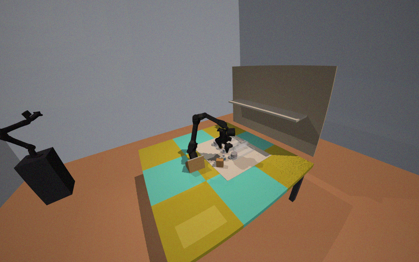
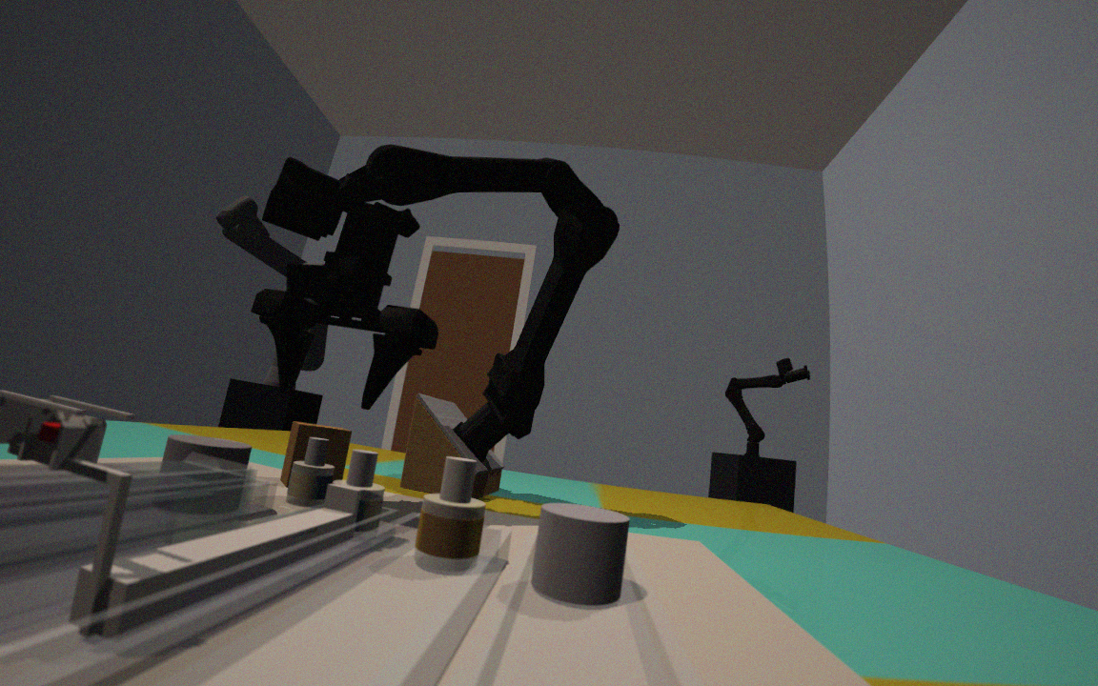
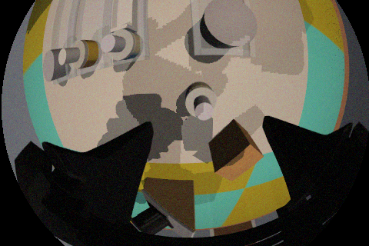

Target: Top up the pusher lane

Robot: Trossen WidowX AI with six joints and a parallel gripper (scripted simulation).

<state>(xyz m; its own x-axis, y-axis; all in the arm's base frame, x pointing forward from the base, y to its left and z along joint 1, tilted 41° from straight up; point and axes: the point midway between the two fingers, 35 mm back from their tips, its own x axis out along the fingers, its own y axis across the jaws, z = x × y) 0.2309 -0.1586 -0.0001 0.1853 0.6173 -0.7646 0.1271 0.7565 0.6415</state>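
My gripper tip is now 90 mm past the brown cube, 60 mm above it and 40 mm to the left of it. From my gripper tip the other things lie so: wall shelf: 590 mm ahead, 270 mm above, 10 mm to the left.
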